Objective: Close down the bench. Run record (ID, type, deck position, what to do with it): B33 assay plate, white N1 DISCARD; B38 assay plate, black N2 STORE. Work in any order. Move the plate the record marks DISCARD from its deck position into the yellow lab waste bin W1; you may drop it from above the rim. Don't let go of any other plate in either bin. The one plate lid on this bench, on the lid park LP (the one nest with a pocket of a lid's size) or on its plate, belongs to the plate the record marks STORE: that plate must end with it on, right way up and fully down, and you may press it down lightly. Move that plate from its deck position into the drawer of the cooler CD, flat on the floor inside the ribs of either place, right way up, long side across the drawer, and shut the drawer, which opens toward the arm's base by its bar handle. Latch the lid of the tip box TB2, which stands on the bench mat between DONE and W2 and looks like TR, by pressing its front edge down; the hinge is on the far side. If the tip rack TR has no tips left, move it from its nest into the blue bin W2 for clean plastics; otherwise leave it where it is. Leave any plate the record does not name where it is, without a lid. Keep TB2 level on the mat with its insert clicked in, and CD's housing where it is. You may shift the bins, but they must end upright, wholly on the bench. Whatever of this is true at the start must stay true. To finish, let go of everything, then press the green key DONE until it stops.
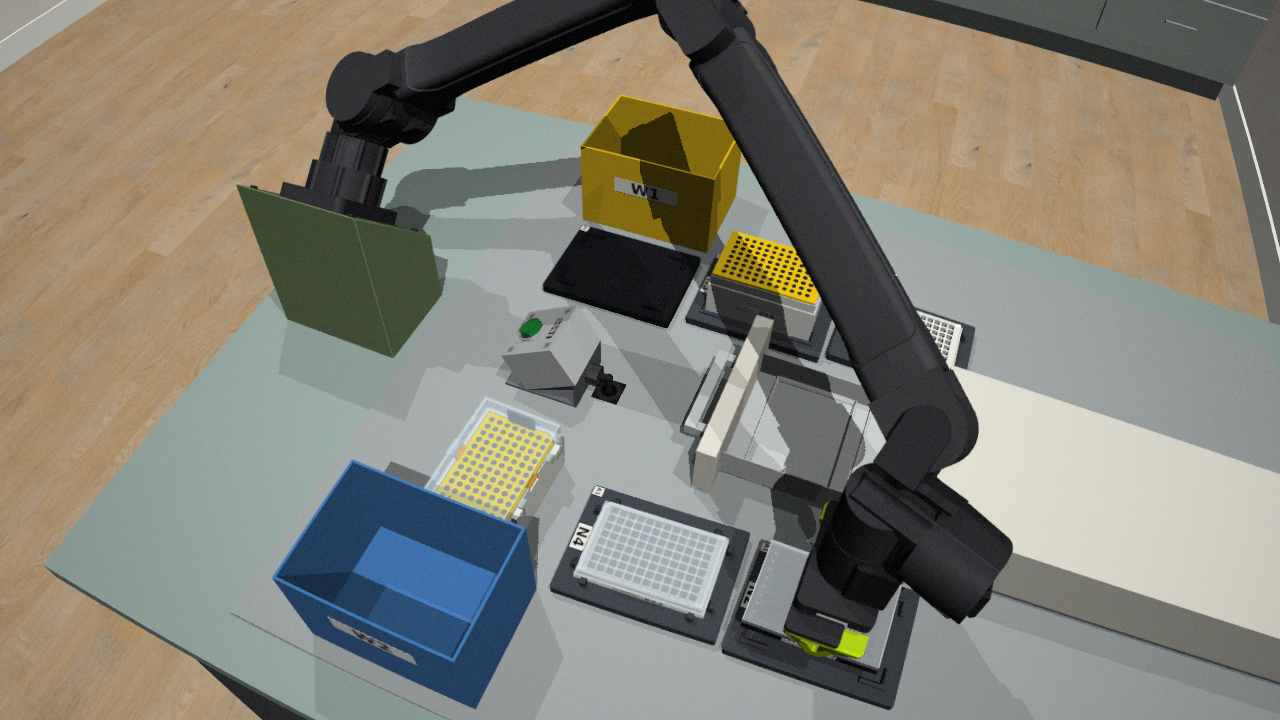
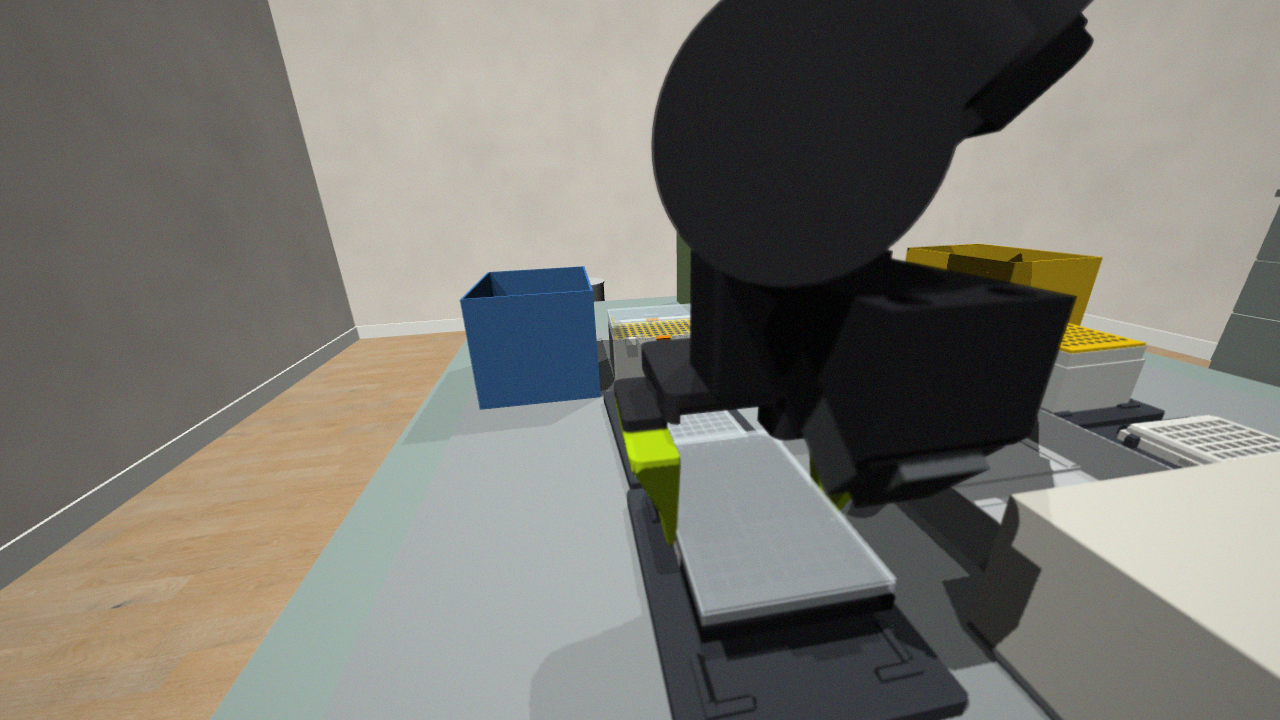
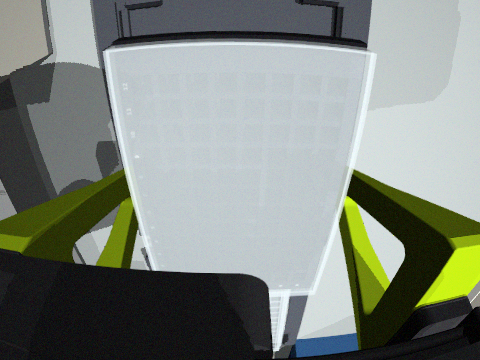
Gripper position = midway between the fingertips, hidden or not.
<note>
In view: my gripper (image 2: pixel 747 524), a blue bin W2 (image 1: pixel 418 565), a tip rack TR (image 1: pixel 753 276), a yellow bin W1 (image 1: pixel 681 196), a white assay plate (image 1: pixel 946 334), a cooler CD (image 1: pixel 1114 525) and a clear plate (image 1: pixel 649 537).
The blue bin W2 is seen too in image 2 (image 2: pixel 538 348). The tip rack TR also shows in image 2 (image 2: pixel 1093 369). The yellow bin W1 is seen too in image 2 (image 2: pixel 1077 276). Image 3 misses the tip rack TR: it is out of frame. Image 3 misses the yellow bin W1: it is out of frame.
</note>
